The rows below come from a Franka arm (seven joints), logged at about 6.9 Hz.
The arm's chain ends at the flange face. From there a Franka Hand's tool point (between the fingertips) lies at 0.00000 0.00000 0.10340 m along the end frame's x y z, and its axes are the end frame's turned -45 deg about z.
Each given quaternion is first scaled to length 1.
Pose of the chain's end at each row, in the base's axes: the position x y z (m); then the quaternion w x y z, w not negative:
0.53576 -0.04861 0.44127 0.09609 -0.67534 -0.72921 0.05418
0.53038 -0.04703 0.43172 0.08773 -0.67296 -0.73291 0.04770
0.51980 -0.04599 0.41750 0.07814 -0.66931 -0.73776 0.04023
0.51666 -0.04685 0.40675 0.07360 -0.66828 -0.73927 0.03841
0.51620 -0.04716 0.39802 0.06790 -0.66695 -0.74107 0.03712
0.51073 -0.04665 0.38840 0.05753 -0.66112 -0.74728 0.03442
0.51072 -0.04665 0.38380 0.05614 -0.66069 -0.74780 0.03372
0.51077 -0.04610 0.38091 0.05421 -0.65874 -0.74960 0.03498
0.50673 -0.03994 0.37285 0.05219 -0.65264 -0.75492 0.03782
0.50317 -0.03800 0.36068 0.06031 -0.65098 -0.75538 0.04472
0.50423 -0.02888 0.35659 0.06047 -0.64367 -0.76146 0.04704
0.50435 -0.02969 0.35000 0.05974 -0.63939 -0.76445 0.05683
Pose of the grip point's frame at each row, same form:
0.51370 -0.04336 0.34039 0.10951 -0.34488 -0.93214 0.01328
0.51044 -0.04205 0.33038 0.09931 -0.34126 -0.93465 0.01050
0.50231 -0.04131 0.31570 0.08759 -0.33603 -0.93774 0.00726
0.50010 -0.04255 0.30478 0.08270 -0.33450 -0.93873 0.00732
0.50067 -0.04348 0.29586 0.07694 -0.33259 -0.93989 0.00831
0.49713 -0.04410 0.28593 0.06632 -0.32482 -0.94340 0.00978
0.49743 -0.04419 0.28129 0.06477 -0.32423 -0.94371 0.00967
0.49760 -0.04414 0.27837 0.06347 -0.32174 -0.94463 0.01157
0.49348 -0.03880 0.27031 0.06269 -0.31407 -0.94721 0.01497
0.48773 -0.03687 0.25845 0.07283 -0.31235 -0.94699 0.01824
0.48845 -0.02824 0.25440 0.07387 -0.30328 -0.94982 0.02032
0.48739 -0.03077 0.24801 0.07694 -0.29818 -0.95094 0.02964

